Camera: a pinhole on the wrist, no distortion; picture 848 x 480 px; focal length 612.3 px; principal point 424.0 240.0 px. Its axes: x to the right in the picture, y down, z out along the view. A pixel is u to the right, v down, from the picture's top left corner.
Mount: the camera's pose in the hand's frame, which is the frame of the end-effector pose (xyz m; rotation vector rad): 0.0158 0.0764 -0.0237 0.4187 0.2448 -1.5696
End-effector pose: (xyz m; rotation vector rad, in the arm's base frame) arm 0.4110 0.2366 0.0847 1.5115 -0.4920 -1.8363
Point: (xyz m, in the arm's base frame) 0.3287 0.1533 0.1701
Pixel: 59 260
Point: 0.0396 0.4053 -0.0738
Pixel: 744 312
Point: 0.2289 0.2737 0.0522
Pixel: 635 294
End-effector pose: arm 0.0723 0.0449 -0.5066 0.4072 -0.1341 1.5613
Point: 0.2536 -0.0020 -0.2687
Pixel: 556 351
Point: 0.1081 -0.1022 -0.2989
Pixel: 324 128
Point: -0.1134 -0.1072 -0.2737
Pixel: outside the picture
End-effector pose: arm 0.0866 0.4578 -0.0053 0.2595 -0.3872 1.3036
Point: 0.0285 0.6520 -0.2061
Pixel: behind the camera
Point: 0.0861 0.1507 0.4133
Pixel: 353 185
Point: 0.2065 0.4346 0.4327
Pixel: outside the picture
